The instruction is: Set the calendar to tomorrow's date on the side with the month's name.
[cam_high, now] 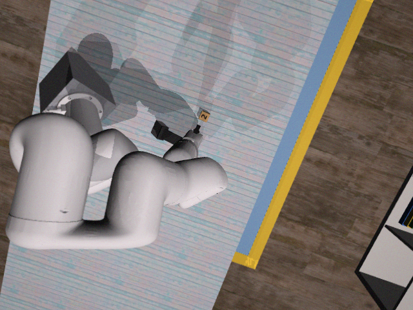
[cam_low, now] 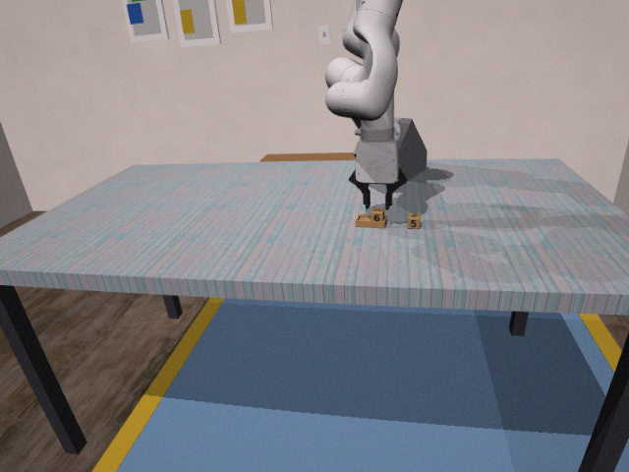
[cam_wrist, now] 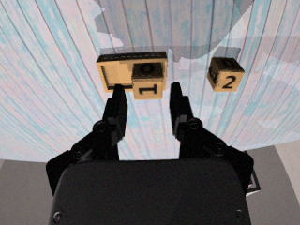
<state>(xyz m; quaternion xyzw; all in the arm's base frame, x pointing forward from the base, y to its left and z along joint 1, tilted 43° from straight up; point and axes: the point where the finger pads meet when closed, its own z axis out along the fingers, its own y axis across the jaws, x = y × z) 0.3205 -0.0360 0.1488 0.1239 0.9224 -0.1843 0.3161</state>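
The wooden digit cube lies 40 mm below my hand. The rest, counted from my hand: wooden calendar tray: 10 mm behind, 10 mm to the right, 60 mm below.
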